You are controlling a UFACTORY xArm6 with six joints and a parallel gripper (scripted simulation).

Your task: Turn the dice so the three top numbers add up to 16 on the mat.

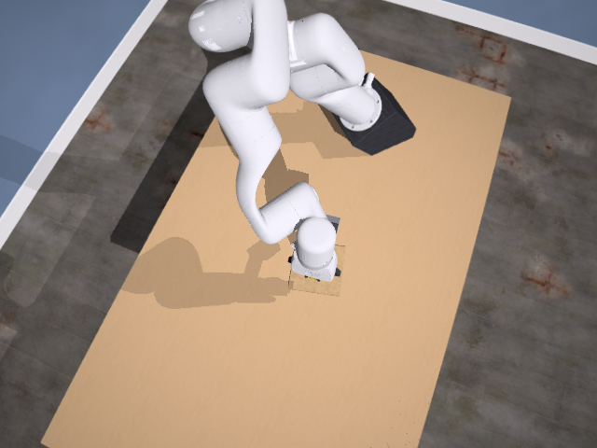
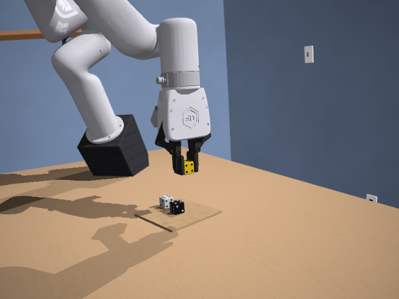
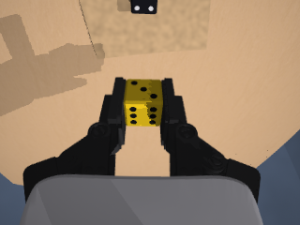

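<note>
My gripper is now 50 mm past the black die, 10 mm to the left of it and 110 mm above it. From my hand the other things lie so: tan mat: 50 mm behind, 120 mm below; yellow die: 10 mm below; white die: 90 mm behind, 10 mm to the right, 110 mm below.
</note>
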